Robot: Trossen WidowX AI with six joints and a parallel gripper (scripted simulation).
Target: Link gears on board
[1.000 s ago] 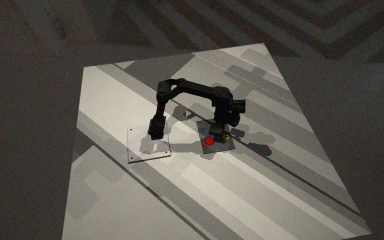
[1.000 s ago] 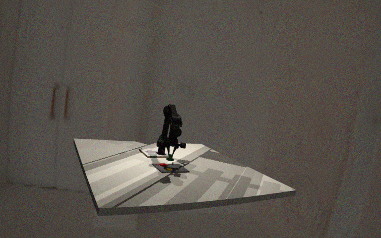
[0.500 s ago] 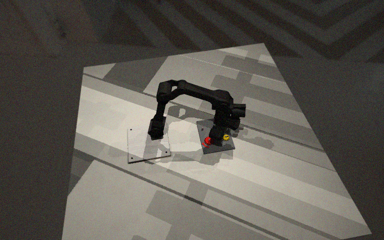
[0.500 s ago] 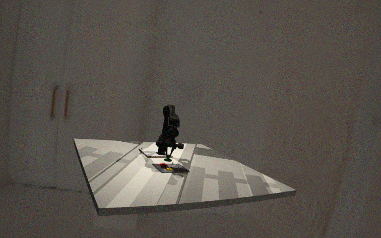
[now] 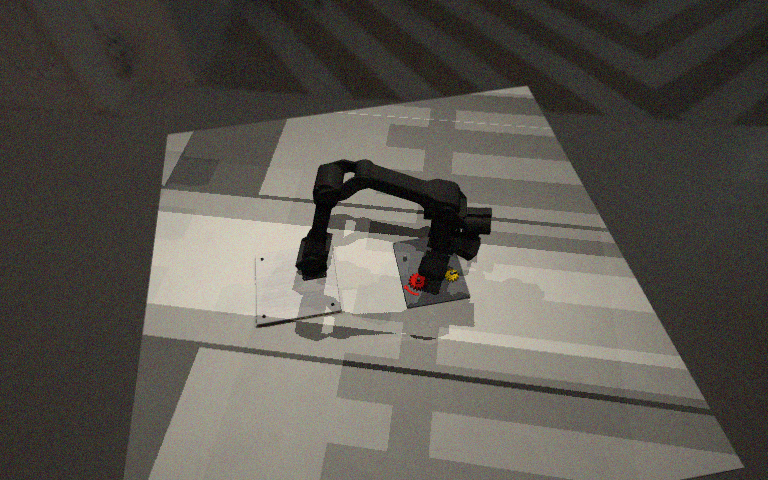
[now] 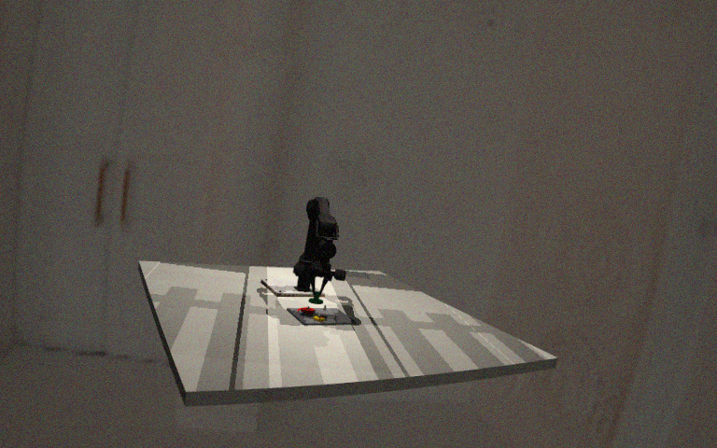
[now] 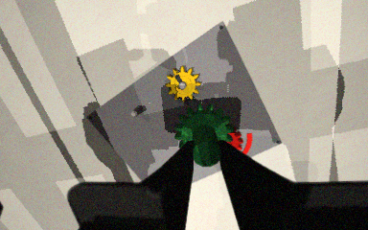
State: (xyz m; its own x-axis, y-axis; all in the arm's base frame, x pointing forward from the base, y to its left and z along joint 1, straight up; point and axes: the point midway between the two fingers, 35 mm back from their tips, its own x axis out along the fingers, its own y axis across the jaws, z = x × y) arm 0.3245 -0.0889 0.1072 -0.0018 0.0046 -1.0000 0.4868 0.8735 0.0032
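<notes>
Right now my gripper tip is 70 mm above the yellow gear and 40 mm short of it. Also, from my gripper tip: red gear (70 mm below, 50 mm behind); then green gear (10 mm below); then red arrow (80 mm below, 80 mm behind, 20 mm to the right).
</notes>
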